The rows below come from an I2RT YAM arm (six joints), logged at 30 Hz.
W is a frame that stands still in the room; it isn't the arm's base.
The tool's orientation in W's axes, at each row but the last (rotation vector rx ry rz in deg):
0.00, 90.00, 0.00
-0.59, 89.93, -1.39
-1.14, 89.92, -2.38
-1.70, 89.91, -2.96
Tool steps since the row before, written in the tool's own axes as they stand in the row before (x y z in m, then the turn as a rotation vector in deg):
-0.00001, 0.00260, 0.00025, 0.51, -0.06, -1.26
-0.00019, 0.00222, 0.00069, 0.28, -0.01, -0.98
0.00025, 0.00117, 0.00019, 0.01, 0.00, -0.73
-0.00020, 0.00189, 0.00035, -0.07, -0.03, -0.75
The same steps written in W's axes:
0.00025, 0.00260, 0.00001, -1.26, -0.06, -0.51
0.00071, 0.00222, 0.00014, -0.98, -0.01, -0.28
0.00021, 0.00116, -0.00030, -0.73, 0.01, -0.01
0.00038, 0.00189, 0.00010, -0.75, -0.02, 0.07

